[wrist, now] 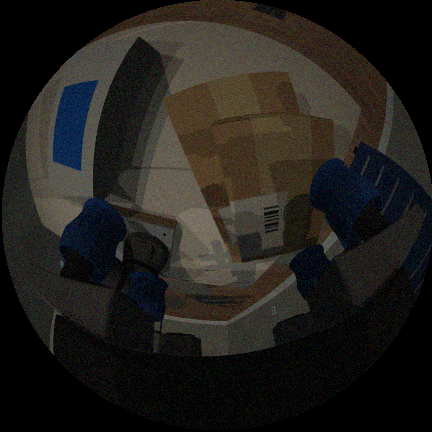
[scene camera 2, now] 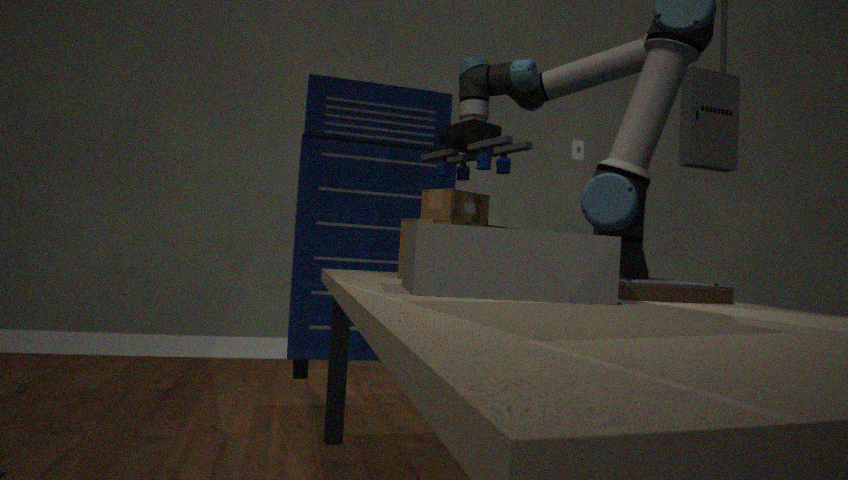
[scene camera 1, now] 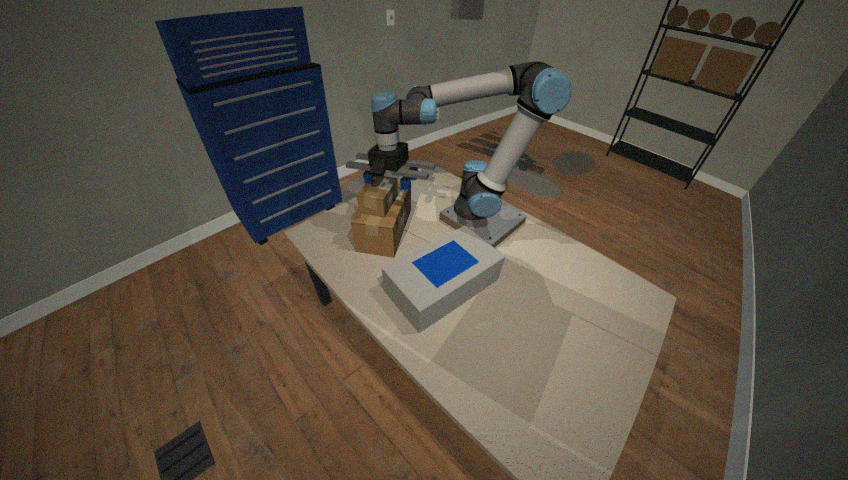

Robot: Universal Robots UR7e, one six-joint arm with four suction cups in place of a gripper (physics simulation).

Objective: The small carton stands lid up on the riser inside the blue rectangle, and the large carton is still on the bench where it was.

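Places are measured from the arm's base along level axes (x left, y back, z up), in centimetres.
Pixels of known places: hand, its tool point: (wrist: pixel 222 249) (scene camera 2: pixel 472 174) (scene camera 1: pixel 391 179); arm's base, origin of its link: (wrist: pixel 146 248).
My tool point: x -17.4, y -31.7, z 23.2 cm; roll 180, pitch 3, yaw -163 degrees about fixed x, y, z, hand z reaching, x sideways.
For each thing: its middle in the pictures, then the offset to it from my tool point. Level surfaces: height alone.
- small carton, middle of its body: (wrist: pixel 272 183) (scene camera 2: pixel 455 208) (scene camera 1: pixel 378 195) dy -1.3, dx -5.8, dz -8.4 cm
- large carton, middle of its body: (wrist: pixel 248 168) (scene camera 2: pixel 461 252) (scene camera 1: pixel 384 215) dy +1.4, dx -6.1, dz -19.7 cm
- bench, height of its surface: dz -27.2 cm
- grey riser, middle of its body: (scene camera 2: pixel 503 262) (wrist: pixel 85 119) (scene camera 1: pixel 444 274) dy -8.3, dx +30.1, dz -21.2 cm
- blue rectangle, middle of its body: (wrist: pixel 67 125) (scene camera 1: pixel 445 262) dy -8.3, dx +30.1, dz -15.2 cm
The small carton (scene camera 1: pixel 374 200) (scene camera 2: pixel 437 206) (wrist: pixel 240 172) sits on top of the large carton (scene camera 1: pixel 373 236) (scene camera 2: pixel 401 252) (wrist: pixel 187 110). A barcode label shows on its top in the wrist view. The large carton stands on the bench (scene camera 1: pixel 595 380) (scene camera 2: pixel 595 392), mostly hidden by the riser in scene camera 2. The grey riser (scene camera 1: pixel 455 303) (scene camera 2: pixel 511 264) (wrist: pixel 127 110) bears the blue rectangle (scene camera 1: pixel 445 263) (wrist: pixel 75 125), on which no carton stands. My gripper (scene camera 1: pixel 389 179) (scene camera 2: pixel 473 166) hangs cups down a little above the small carton, apart from it and holding nothing.
A tall blue cabinet (scene camera 1: pixel 267 136) (scene camera 2: pixel 357 237) (wrist: pixel 395 175) stands behind the bench's far end, near the cartons. The arm's base plate (scene camera 1: pixel 508 221) (scene camera 2: pixel 678 292) is beside the riser. A shelf rack (scene camera 1: pixel 672 126) stands at the back wall.
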